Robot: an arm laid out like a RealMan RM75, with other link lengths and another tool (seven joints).
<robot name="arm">
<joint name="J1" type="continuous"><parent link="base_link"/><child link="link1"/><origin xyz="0.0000 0.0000 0.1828"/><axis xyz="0 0 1"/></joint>
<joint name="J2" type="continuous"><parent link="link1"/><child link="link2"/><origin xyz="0.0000 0.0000 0.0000" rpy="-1.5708 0.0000 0.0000"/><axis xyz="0 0 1"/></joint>
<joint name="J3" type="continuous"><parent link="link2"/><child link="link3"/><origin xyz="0.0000 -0.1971 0.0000" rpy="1.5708 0.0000 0.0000"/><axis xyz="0 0 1"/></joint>
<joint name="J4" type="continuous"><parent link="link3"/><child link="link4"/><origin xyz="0.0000 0.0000 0.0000" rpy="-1.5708 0.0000 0.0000"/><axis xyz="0 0 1"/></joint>
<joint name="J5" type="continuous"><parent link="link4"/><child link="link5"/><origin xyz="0.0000 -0.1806 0.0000" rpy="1.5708 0.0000 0.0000"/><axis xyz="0 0 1"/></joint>
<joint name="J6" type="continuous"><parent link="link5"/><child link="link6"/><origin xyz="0.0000 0.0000 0.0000" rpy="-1.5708 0.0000 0.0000"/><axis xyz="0 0 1"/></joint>
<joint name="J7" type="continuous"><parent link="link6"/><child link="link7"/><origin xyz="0.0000 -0.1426 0.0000" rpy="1.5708 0.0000 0.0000"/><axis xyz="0 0 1"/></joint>
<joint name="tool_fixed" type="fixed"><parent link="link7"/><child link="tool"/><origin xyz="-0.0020 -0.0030 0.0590" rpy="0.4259 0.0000 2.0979"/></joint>
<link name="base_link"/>
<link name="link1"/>
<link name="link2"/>
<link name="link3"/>
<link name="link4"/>
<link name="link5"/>
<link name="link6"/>
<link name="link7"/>
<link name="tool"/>
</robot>
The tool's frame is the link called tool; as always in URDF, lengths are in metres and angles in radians. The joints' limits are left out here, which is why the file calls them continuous.
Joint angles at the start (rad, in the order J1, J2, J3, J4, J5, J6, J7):
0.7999 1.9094 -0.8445 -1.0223 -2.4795 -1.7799 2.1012
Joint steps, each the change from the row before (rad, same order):
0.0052 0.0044 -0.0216 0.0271 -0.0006 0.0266 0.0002
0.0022 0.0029 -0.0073 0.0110 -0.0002 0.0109 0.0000
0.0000 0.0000 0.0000 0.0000 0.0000 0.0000 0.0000
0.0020 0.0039 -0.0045 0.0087 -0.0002 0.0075 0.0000
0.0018 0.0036 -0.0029 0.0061 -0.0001 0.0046 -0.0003
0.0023 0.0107 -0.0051 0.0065 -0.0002 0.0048 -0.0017
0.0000 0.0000 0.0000 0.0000 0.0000 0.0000 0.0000
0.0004 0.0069 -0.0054 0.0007 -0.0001 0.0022 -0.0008
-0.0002 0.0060 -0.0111 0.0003 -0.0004 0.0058 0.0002
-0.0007 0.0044 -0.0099 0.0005 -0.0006 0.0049 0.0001
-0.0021 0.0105 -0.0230 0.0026 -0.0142 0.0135 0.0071
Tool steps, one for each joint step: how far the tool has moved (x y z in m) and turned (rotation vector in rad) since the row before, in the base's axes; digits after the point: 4 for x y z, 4 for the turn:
0.0015 0.0008 -0.0067 -0.0088 -0.0070 -0.0023
0.0004 0.0003 -0.0030 -0.0033 -0.0012 -0.0012
0.0000 0.0000 0.0000 0.0000 0.0000 0.0000
0.0000 -0.0002 -0.0028 -0.0040 0.0010 -0.0014
-0.0003 -0.0003 -0.0023 -0.0040 0.0015 -0.0005
-0.0014 -0.0015 -0.0051 -0.0109 0.0046 0.0019
0.0000 0.0000 0.0000 0.0000 0.0000 0.0000
-0.0009 -0.0011 -0.0030 -0.0069 0.0009 0.0030
-0.0004 -0.0007 -0.0031 -0.0059 -0.0042 0.0044
0.0001 -0.0007 -0.0025 -0.0050 -0.0045 0.0033
0.0029 -0.0018 -0.0054 -0.0095 -0.0217 -0.0029

